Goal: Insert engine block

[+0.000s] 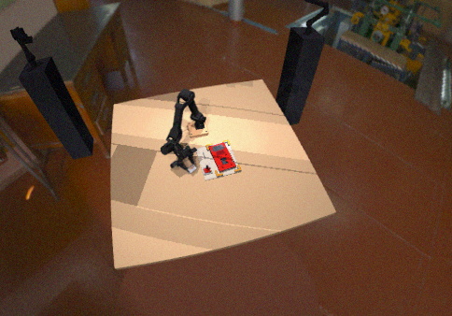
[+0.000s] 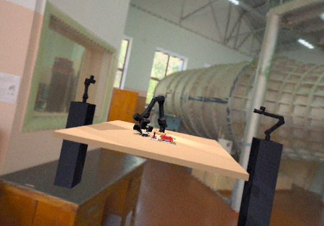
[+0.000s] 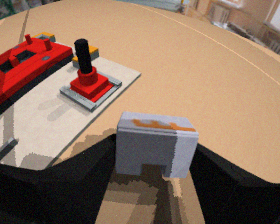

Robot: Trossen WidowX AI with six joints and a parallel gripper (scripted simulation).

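My gripper tip is now 10 mm past the engine block.
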